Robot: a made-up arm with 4 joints. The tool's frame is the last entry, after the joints.
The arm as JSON. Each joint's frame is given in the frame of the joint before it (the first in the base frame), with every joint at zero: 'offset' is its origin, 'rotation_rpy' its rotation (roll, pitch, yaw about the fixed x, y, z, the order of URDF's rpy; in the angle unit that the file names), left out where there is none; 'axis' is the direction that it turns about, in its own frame. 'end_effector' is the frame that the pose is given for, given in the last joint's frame.
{
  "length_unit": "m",
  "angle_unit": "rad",
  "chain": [
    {
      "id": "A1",
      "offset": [
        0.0,
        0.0,
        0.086
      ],
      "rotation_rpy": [
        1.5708,
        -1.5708,
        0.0
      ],
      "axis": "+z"
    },
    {
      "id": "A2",
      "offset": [
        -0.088,
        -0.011,
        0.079
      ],
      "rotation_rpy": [
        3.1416,
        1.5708,
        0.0
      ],
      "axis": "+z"
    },
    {
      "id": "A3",
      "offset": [
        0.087,
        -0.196,
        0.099
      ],
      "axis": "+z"
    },
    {
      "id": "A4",
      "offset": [
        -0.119,
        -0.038,
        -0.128
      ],
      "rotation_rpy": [
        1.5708,
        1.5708,
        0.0
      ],
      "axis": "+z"
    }
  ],
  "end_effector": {
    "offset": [
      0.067,
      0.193,
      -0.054
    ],
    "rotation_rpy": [
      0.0,
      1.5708,
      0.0
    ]
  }
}
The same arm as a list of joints. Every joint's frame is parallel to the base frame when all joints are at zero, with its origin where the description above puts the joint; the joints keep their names.
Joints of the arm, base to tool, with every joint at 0 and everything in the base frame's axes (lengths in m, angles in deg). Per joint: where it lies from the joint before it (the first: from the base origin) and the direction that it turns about. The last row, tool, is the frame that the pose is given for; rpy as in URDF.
A1: origin 0 0 0.086 axis -y
A2: origin 0.011 -0.079 -0.088 axis -z
A3: origin -0.196 0.087 -0.099 axis -z
A4: origin -0.038 -0.119 0.128 axis -x
tool: origin 0.054 0.193 0.067 rpy 0 0 0

